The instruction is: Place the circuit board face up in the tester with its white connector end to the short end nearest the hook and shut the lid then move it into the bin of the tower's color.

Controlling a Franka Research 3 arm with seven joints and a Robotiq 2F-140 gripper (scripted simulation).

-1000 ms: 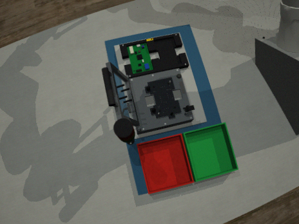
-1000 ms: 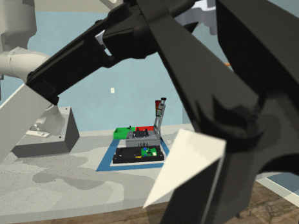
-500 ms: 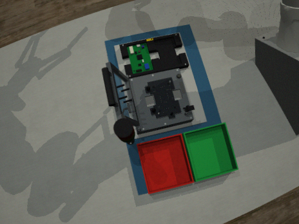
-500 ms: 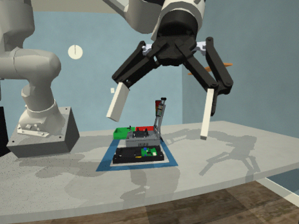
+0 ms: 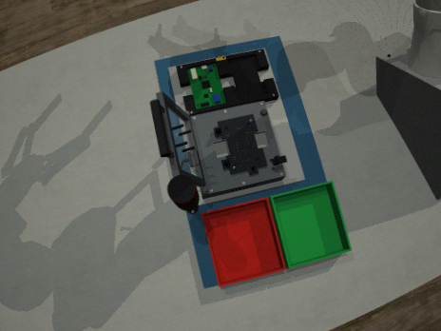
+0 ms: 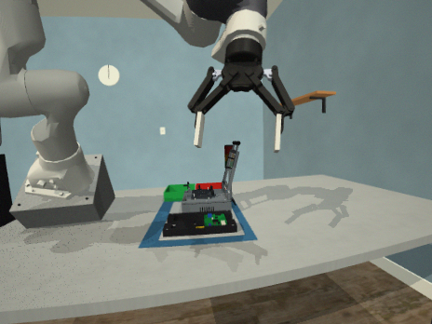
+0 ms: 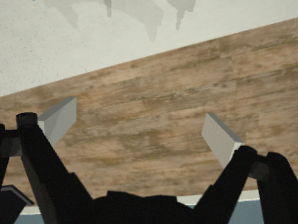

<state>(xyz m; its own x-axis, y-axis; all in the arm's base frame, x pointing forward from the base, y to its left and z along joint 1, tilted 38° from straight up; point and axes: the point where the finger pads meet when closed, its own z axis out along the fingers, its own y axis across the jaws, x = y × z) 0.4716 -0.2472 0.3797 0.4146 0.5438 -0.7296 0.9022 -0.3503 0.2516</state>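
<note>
The green circuit board is 250 mm to the left of my hand, 250 mm below it and 10 mm ahead of it. From my hand the other things lie so: latch hook (490 mm to the left, 190 mm below, 60 mm behind); then clear lid (410 mm to the left, 120 mm ahead, 90 mm below); then tester plate (430 mm to the left, 200 mm below).
</note>
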